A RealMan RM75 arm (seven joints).
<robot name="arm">
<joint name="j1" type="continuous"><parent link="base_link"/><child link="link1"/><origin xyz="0.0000 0.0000 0.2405" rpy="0.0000 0.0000 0.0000"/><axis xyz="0 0 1"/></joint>
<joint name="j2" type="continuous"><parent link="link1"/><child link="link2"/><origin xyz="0.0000 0.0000 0.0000" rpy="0.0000 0.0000 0.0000"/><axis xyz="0 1 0"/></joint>
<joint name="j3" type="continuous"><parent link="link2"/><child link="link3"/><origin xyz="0.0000 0.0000 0.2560" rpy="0.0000 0.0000 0.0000"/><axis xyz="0 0 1"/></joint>
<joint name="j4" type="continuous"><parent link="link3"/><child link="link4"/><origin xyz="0.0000 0.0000 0.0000" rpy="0.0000 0.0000 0.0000"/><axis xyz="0 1 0"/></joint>
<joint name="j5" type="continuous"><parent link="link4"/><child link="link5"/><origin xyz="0.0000 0.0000 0.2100" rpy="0.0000 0.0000 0.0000"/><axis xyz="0 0 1"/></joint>
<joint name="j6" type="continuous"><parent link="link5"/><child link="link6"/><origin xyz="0.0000 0.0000 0.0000" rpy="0.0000 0.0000 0.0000"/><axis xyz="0 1 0"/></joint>
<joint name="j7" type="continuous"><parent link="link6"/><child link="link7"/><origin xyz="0.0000 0.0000 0.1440" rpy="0.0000 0.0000 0.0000"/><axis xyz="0 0 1"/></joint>
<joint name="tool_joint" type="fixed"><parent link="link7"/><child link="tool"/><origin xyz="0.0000 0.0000 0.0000" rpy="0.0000 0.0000 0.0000"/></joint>
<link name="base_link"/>
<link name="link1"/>
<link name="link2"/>
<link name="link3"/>
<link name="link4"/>
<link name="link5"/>
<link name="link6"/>
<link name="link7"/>
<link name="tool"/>
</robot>
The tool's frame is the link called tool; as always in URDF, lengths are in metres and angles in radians. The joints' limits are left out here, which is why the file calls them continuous.
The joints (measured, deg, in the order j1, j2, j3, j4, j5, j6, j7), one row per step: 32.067, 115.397, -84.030, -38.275, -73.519, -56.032, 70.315; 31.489, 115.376, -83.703, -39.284, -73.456, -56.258, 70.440; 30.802, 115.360, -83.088, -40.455, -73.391, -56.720, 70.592; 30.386, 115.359, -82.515, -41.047, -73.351, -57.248, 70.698; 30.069, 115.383, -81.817, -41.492, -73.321, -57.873, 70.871; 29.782, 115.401, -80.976, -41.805, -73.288, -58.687, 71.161; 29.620, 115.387, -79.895, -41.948, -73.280, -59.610, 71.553; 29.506, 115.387, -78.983, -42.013, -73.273, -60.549, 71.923; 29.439, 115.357, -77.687, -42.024, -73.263, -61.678, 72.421; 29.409, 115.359, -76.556, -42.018, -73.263, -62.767, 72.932; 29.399, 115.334, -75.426, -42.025, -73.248, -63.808, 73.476
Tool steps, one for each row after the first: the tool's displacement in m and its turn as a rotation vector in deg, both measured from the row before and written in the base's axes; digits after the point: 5 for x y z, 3 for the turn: -0.00085, -0.00028, 0.00315, 0.498, 0.483, 0.205; -0.00101, -0.00033, 0.00440, 0.617, 0.733, 0.241; -0.00032, -0.00045, 0.00302, 0.303, 0.620, 0.098; -0.00043, -0.00030, 0.00300, 0.234, 0.732, 0.028; -0.00016, -0.00044, 0.00324, 0.121, 0.902, -0.085; -0.00001, 0.00010, 0.00392, 0.131, 1.030, -0.204; -0.00018, -0.00028, 0.00307, -0.040, 0.949, -0.113; -0.00007, 0.00024, 0.00451, 0.075, 1.224, -0.234; -0.00040, -0.00004, 0.00369, -0.057, 1.156, -0.157; -0.00040, 0.00015, 0.00395, -0.015, 1.141, -0.167
